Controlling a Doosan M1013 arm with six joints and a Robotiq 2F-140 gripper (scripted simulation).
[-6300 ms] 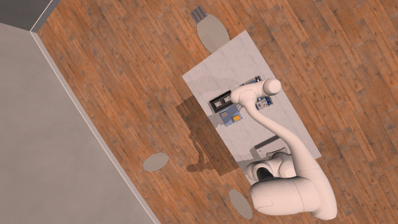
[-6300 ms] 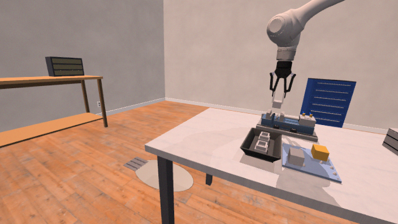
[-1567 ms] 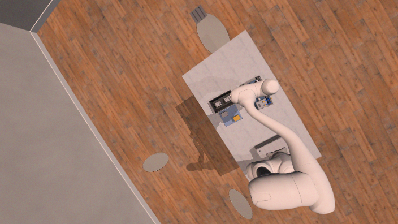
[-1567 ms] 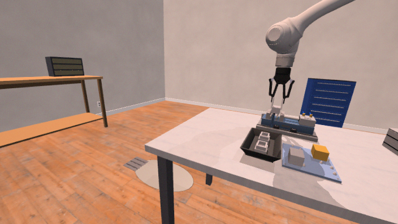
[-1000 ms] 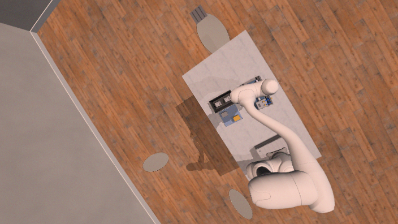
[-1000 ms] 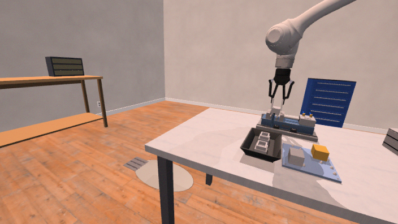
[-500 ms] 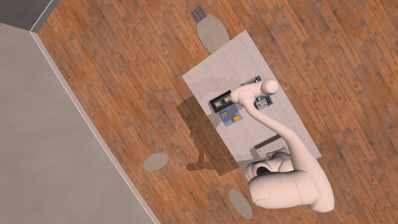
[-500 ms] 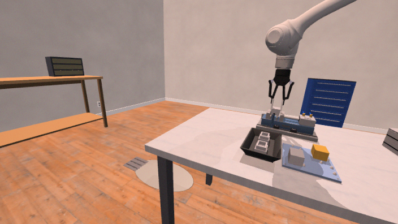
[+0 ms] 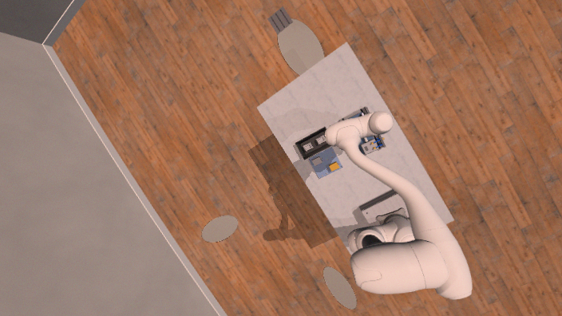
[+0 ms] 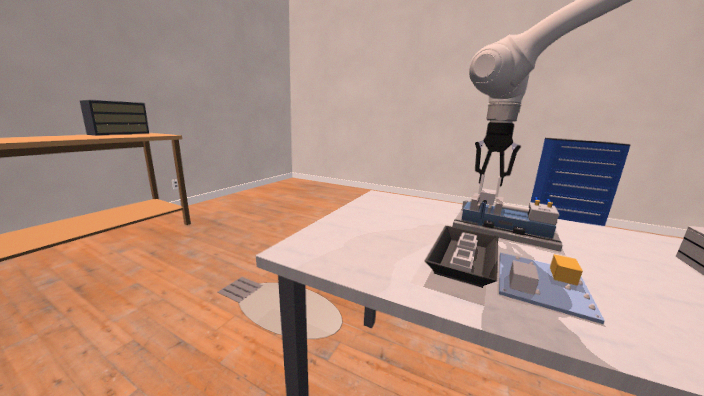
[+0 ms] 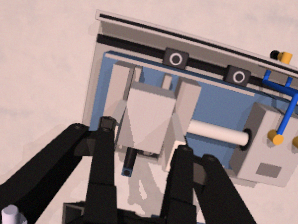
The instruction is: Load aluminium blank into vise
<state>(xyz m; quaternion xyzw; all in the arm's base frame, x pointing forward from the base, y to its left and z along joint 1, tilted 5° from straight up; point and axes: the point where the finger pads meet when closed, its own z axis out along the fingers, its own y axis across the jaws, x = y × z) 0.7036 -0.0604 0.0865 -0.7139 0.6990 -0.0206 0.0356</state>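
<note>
Now: hand 5 cm to the right of the dark work stop rod and 5 cm above it. From my hand the other things lie so: moving jaw (6 cm below, 4 cm behind, 1 cm to the left); then fixed jaw (6 cm below, 3 cm ahead, 1 cm to the left); then piston rod (9 cm behind, 6 cm below).
</note>
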